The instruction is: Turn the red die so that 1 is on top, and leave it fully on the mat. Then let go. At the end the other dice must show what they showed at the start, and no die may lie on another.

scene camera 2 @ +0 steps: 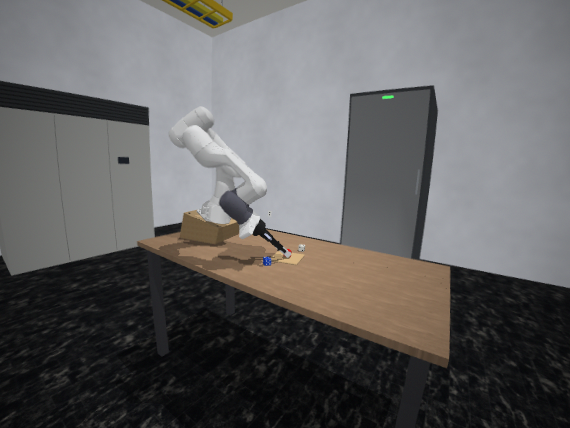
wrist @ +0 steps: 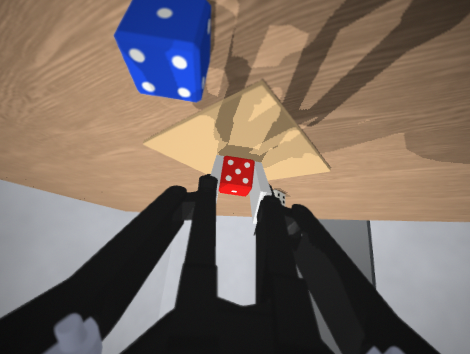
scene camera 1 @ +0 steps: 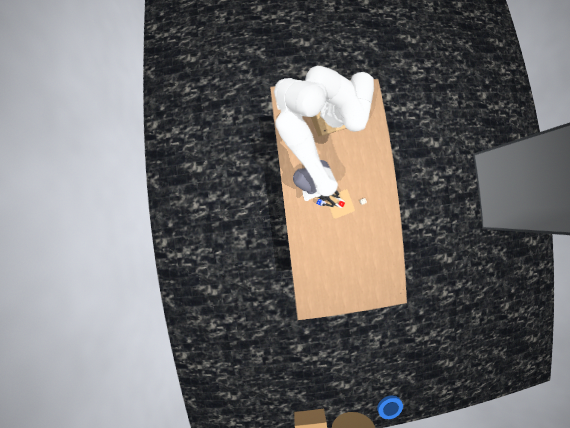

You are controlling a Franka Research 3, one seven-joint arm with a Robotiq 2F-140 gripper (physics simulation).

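Note:
My gripper (scene camera 1: 340, 204) (scene camera 2: 287, 253) (wrist: 236, 171) is shut on the red die (scene camera 1: 342, 204) (scene camera 2: 289, 251) (wrist: 237, 172), with a pale fingertip on each side. In the wrist view the die's five-pip face is toward the camera, and its bright one-pip face points upward. The gripper reaches in at a low slant. The die is over the tan mat (scene camera 1: 344, 214) (scene camera 2: 295, 260) (wrist: 187, 146); whether it touches the mat I cannot tell. The blue die (scene camera 1: 319, 202) (scene camera 2: 267, 261) (wrist: 165, 55) stands off the mat with four on top. The white die (scene camera 1: 363, 201) (scene camera 2: 301, 247) (wrist: 282, 197) stands beyond the mat, partly hidden in the wrist view.
The wooden table (scene camera 1: 350, 270) (scene camera 2: 360, 285) carries the arm's box-shaped base (scene camera 2: 202, 230). The blue die is close beside the mat, below the slanted gripper in scene camera 1. A grey cabinet (scene camera 1: 525, 185) (scene camera 2: 385, 170) stands beyond the table.

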